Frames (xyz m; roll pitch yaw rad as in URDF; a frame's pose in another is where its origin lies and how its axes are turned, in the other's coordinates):
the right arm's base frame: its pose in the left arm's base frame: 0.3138 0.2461 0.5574 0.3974 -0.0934 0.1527
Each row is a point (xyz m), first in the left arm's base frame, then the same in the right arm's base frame.
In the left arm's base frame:
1: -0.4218 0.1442 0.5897
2: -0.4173 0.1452 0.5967
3: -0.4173 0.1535 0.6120
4: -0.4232 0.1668 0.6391
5: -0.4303 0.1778 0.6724
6: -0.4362 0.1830 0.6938
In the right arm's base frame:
1: -0.7363 0.0496 0.0892
2: -0.7311 0.0524 0.0951
3: -0.7284 0.0658 0.1059
4: -0.7296 0.0893 0.1256
5: -0.7319 0.1134 0.1520
6: -0.7349 0.1273 0.1698

